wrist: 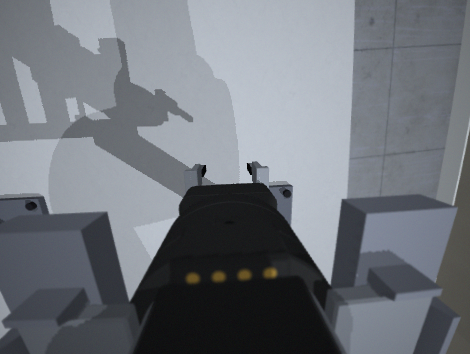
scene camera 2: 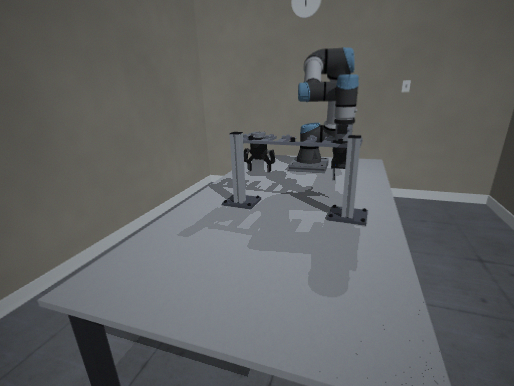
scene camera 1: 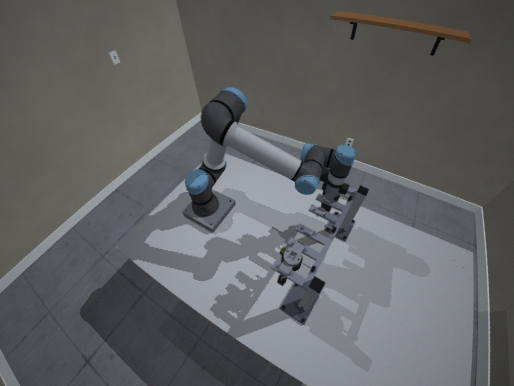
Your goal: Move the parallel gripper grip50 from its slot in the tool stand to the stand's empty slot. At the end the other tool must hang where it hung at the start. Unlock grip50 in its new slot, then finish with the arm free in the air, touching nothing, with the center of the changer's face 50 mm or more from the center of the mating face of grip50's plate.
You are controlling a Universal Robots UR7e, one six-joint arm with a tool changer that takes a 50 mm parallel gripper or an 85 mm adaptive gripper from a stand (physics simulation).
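Pixels of known places: arm's base, origin of the base link: (scene camera 2: 308,160) (scene camera 1: 205,205).
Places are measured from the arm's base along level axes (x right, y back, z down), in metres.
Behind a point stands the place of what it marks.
The dark parallel gripper grip50 (scene camera 1: 327,202) @[z -0.246, x -0.192, y -0.599 m] (scene camera 2: 334,172) @[z -0.101, x -0.227, y -0.572 m] (wrist: 226,172) is on the arm's changer and points down. Its two fingertips stand apart in the wrist view, with nothing between them. It is at the end slot of the tool stand (scene camera 1: 351,210) @[z -0.135, x -0.289, y -0.698 m] (scene camera 2: 351,180) @[z -0.118, x -0.304, y -0.716 m], by the far post in scene camera 1. In the wrist view a left prong (wrist: 55,250) @[z -0.241, x -0.204, y -0.548 m] and a right prong (wrist: 400,230) @[z -0.241, x -0.305, y -0.550 m] flank its body. Whether its plate rests fully on the prongs is hidden. The other tool (scene camera 1: 291,257) @[z -0.247, x 0.111, y -0.581 m] (scene camera 2: 258,152) @[z -0.173, x 0.106, y -0.593 m] hangs in the opposite end slot. The middle slot's prong (scene camera 1: 312,234) @[z -0.241, x -0.014, y -0.603 m] shows with no tool there.
The arm's wrist (scene camera 1: 339,167) @[z -0.420, x -0.214, y -0.589 m] (scene camera 2: 346,102) @[z -0.382, x -0.257, y -0.625 m] is upright above the end slot. The stand's near foot plate (scene camera 1: 300,306) @[z 0.006, x 0.180, y -0.688 m] is bolted to the table (scene camera 1: 420,300) @[z 0.041, x -0.127, y -1.152 m] (scene camera 2: 240,300) @[z 0.041, x -0.101, y -1.250 m]. The arm's base (scene camera 1: 205,210) @[z -0.033, x 0.039, y -0.044 m] (scene camera 2: 308,162) @[z -0.007, x -0.013, y -0.074 m] stands behind the stand in scene camera 2. A wall shelf (scene camera 1: 400,25) is high up.
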